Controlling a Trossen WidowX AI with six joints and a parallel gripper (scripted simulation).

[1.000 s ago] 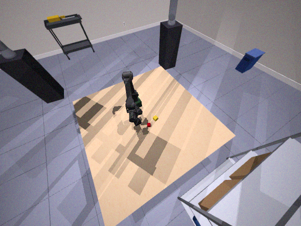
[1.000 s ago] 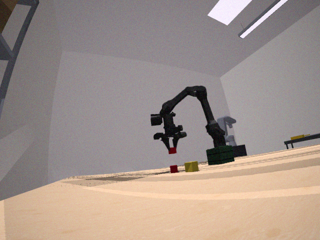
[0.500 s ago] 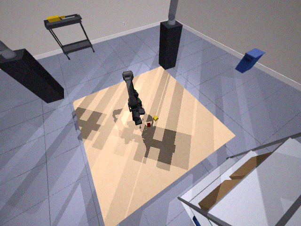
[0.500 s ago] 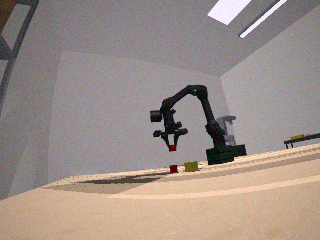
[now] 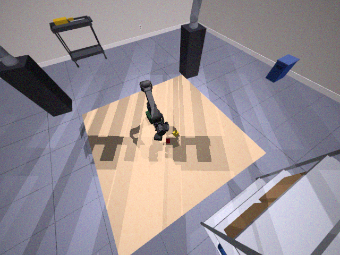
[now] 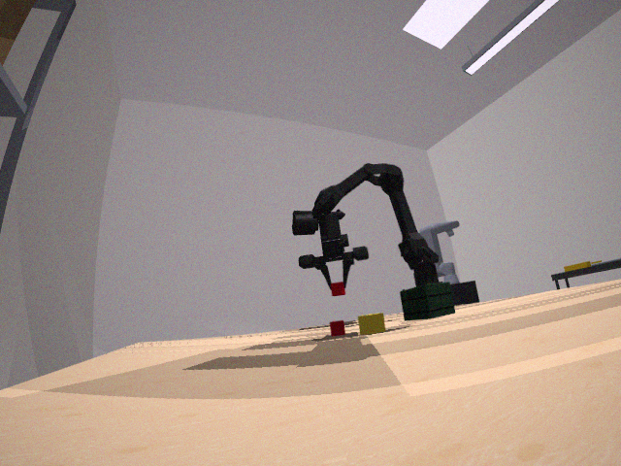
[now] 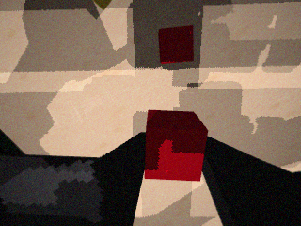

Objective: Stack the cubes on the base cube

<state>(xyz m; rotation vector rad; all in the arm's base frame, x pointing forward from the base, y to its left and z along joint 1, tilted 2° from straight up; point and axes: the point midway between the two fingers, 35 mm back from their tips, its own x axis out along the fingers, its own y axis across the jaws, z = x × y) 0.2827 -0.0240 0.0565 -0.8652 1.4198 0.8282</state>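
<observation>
The yellow cube lies 15 cm to the left of my gripper tip, 9 cm below it and 1 cm behind it.
</observation>
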